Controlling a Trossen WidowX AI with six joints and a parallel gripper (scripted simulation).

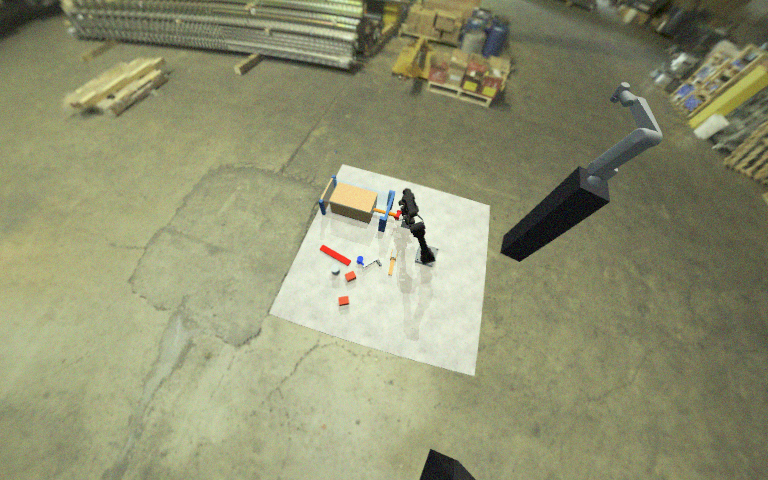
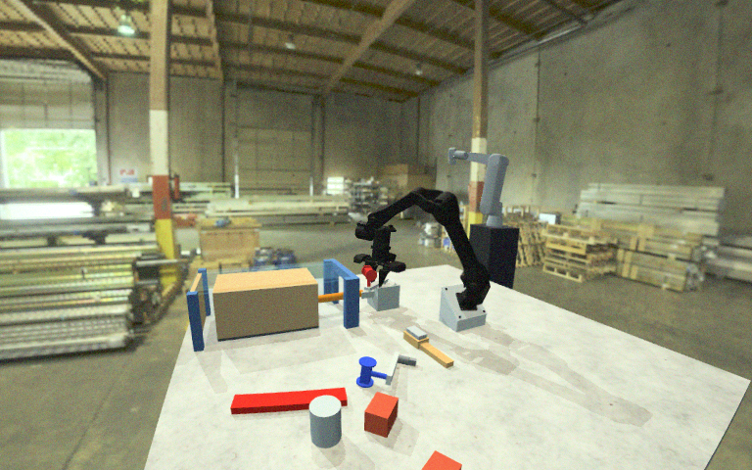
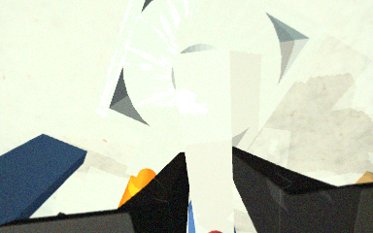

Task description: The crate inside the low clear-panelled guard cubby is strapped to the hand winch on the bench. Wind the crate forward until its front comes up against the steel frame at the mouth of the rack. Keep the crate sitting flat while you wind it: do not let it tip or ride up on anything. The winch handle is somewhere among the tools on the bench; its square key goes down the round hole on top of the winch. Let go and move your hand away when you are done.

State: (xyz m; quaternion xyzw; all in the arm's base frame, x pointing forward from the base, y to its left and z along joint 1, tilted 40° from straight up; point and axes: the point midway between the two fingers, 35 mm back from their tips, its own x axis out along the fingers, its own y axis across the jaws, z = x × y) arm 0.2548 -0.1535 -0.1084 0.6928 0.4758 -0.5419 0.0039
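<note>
My gripper tip is 20 mm below the red-knobbed winch handle, 10 mm to the right of it and 10 mm short of it. The rest, counted from my gripper tip: blue frame: 120 mm ahead, 20 mm above, 10 mm to the right; red knob: 50 mm above, 40 mm ahead, 30 mm to the left; grey winch: 60 mm below, 50 mm behind, 40 mm to the right.
</note>
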